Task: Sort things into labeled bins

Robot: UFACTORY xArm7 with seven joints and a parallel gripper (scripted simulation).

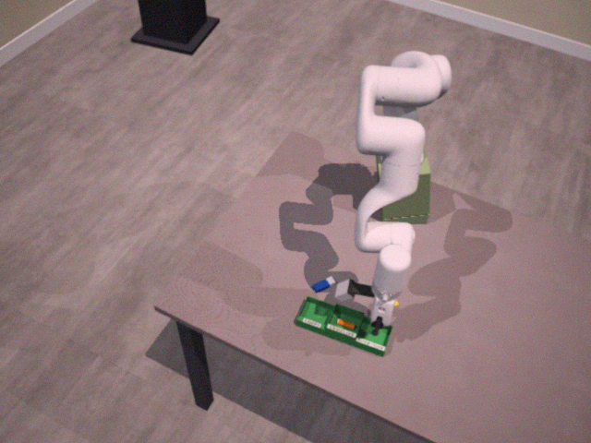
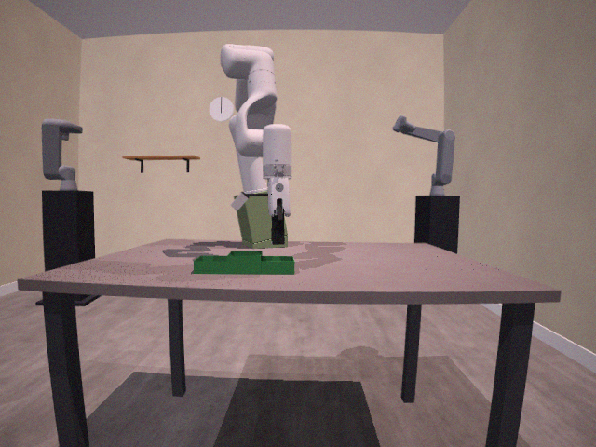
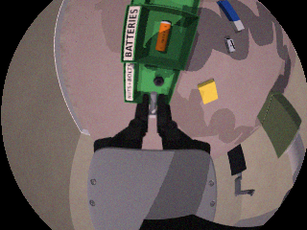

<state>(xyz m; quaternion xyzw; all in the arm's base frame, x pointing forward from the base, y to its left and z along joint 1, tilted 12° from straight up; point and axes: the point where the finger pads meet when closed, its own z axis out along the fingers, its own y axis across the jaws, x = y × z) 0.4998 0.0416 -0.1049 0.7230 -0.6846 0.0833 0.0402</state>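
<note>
Now: hand 1 cm to the right of the grey metal piece and 2 cm above it. Also, from my hand: black round piece: 1 cm behind, 8 cm below; then yellow piece: 12 cm behind, 1 cm to the left, 9 cm below; then orange thing: 8 cm to the right, 8 cm below.
</note>
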